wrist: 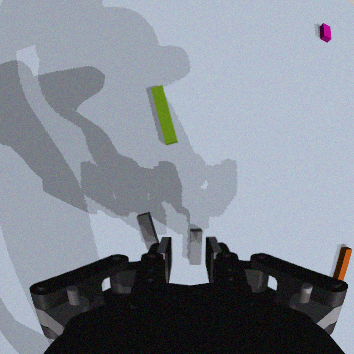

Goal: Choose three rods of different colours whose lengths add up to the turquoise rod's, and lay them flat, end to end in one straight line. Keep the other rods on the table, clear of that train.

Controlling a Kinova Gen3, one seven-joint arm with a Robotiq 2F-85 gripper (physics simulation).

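Places are measured from the arm's base along level axes (x ahead, y left, z up), in centimetres.
Pixels of known places: gripper, between the fingertips: (188,248).
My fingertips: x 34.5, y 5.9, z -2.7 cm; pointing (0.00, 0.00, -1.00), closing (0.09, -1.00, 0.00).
Observation:
Ahead of a thing's pixels: the offset from my fingertips to its top centre. Level surfaces: height alone.
My gripper (188,248) is open and empty, its fingers partly apart, above the table @[dz -3.0 cm] (280,150). A light grey rod @[dx -0.6, dy -0.7, dz -2.0 cm] (195,246) lies below, seen between the fingertips. A darker grey rod @[dx +0.4, dy +3.4, dz -2.0 cm] (146,229) lies just left of it, slanted, its near end hidden behind the left finger. A green rod @[dx +10.3, dy +2.9, dz -2.0 cm] (164,115) lies flat farther up, slightly tilted from the image's vertical. A short magenta rod @[dx +22.8, dy -14.0, dz -2.0 cm] (325,32) lies at the top right. An orange rod @[dx -2.9, dy -17.2, dz -2.0 cm] (343,263) lies at the right edge, partly hidden by the gripper linkage. The turquoise rod does not show.
Shadows of the arm and gripper fall over the left and middle of the table, across the area around the two grey rods. The orange rod lies near the right gripper linkage. The magenta rod lies far from the others.

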